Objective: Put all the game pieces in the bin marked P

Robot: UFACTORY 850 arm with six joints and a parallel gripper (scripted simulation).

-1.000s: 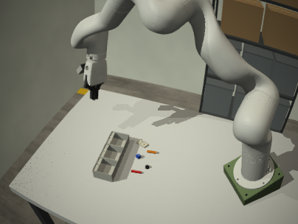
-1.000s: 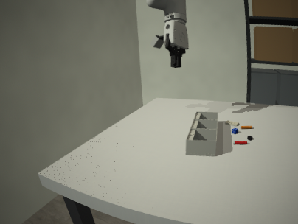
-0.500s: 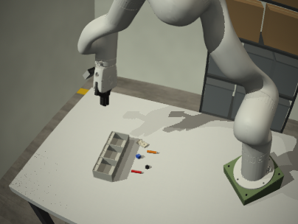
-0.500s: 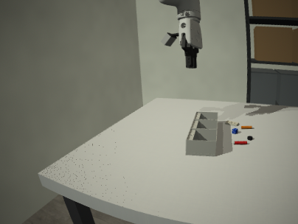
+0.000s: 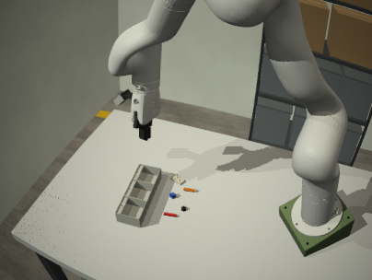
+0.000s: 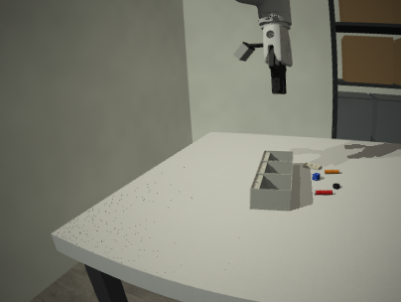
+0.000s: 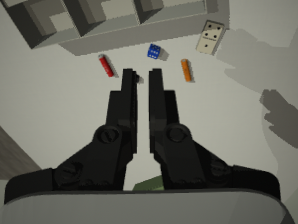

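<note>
Now: the grey bin 1 cm behind my hand, 7 cm to the left of it and 21 cm below it. From my hand the other things lie so: orange stick (14 cm behind, 5 cm to the right, 23 cm below); blue die (11 cm behind, 1 cm to the left, 22 cm below); beige tile (7 cm behind, 8 cm to the right, 23 cm below).
</note>
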